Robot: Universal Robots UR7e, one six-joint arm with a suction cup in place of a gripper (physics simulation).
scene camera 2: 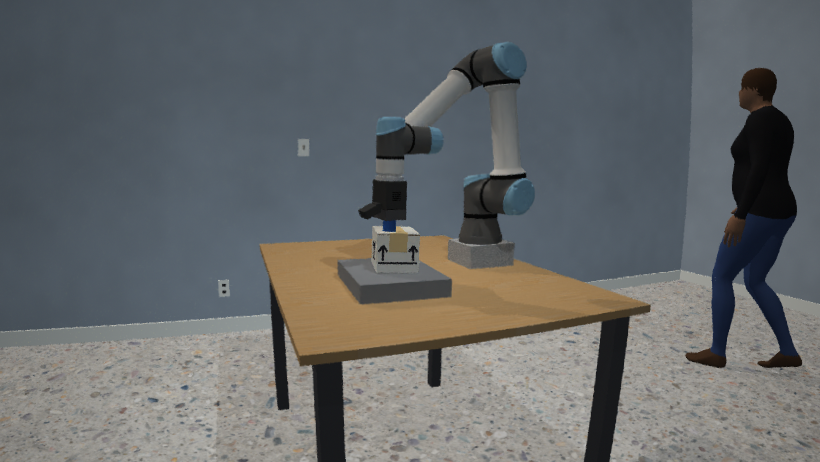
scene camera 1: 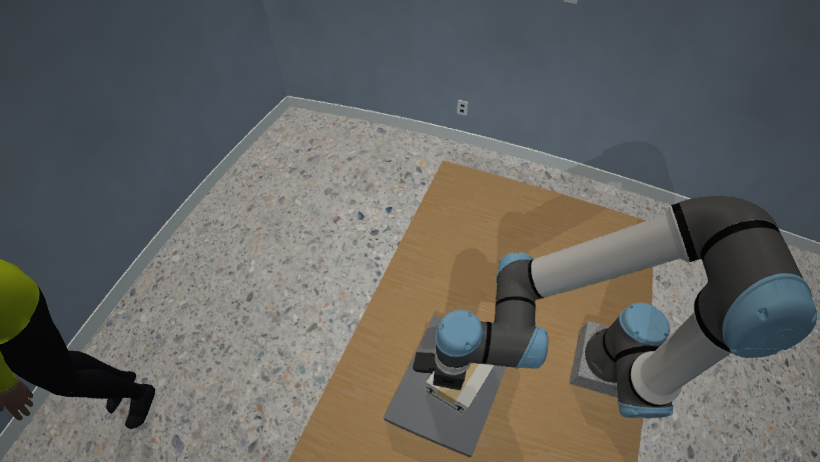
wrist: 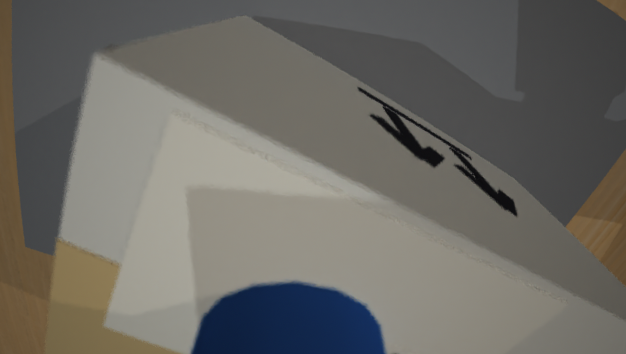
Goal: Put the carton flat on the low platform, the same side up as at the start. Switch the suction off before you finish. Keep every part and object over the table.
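Places are measured from the arm's base along level axes (x up, y ahead, z left), in metres.
Pixels of known places: hand, its tool point: (scene camera 2: 388, 235) (wrist: 295, 290); arm's base, origin of its link: (scene camera 2: 480, 241) (scene camera 1: 610, 356).
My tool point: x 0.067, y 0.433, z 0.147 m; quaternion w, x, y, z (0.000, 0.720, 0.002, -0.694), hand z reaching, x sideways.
Observation:
Ahead of a thing's pixels: the offset from my tool point to its top centre. Level surfaces: height alone.
The white carton @[dx +0.013, dy -0.031, dz -0.023 m] (scene camera 1: 479, 385) (scene camera 2: 395, 258) (wrist: 260, 240) is upright and looks level, with its black arrows pointing up and tan tape over its top. It is over the grey low platform @[dx -0.096, dy -0.011, dz -0.014 m] (scene camera 1: 427, 421) (scene camera 2: 404, 291) (wrist: 150, 20), its base at or very close to the platform's top, within the edges that show. I cannot tell for certain whether it touches. In the wrist view the shadow on the platform starts at the carton's lower corner. My gripper, a blue suction cup (scene camera 2: 389, 226) (wrist: 292, 320), sits on the carton's top and holds it; the cup is hidden in scene camera 1.
The platform lies on the wooden table @[dx -0.144 m] (scene camera 1: 401, 286) (scene camera 2: 332, 332). My arm's base stands on a grey stone block (scene camera 1: 580, 370) (scene camera 2: 482, 255) behind the platform and to the right in scene camera 2. One person (scene camera 1: 43, 355) is at the left in scene camera 1; another person (scene camera 2: 763, 166) stands beyond the table.

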